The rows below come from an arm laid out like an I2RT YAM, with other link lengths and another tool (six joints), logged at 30 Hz.
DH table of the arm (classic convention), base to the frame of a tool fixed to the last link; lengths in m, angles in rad. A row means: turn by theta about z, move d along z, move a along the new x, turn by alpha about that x. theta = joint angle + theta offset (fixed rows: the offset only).
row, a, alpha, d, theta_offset
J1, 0.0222, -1.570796, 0.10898, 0
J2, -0.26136, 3.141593, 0, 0
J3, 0.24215, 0, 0, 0.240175
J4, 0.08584, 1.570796, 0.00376, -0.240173
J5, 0, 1.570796, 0.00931, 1.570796
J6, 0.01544, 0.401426, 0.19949, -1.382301
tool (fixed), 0, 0, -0.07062, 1.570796
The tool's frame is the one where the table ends.
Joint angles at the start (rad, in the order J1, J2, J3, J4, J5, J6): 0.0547 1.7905 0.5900 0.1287 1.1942 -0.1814
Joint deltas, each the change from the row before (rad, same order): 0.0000 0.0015 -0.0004 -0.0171 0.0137 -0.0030; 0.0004 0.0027 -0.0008 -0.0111 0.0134 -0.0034; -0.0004 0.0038 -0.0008 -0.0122 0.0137 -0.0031; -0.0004 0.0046 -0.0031 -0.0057 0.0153 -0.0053; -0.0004 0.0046 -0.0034 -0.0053 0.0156 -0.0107
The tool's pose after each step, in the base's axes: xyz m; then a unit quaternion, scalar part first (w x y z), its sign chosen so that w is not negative. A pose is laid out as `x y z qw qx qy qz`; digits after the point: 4 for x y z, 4 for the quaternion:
0.2803 -0.1242 0.0725 0.1020 0.5835 -0.6827 0.4278
0.2783 -0.1244 0.0727 0.1127 0.5848 -0.6803 0.4272
0.2760 -0.1249 0.0727 0.1244 0.5862 -0.6778 0.4260
0.2737 -0.1254 0.0725 0.1361 0.5871 -0.6750 0.4257
0.2715 -0.1258 0.0725 0.1494 0.5894 -0.6709 0.4245

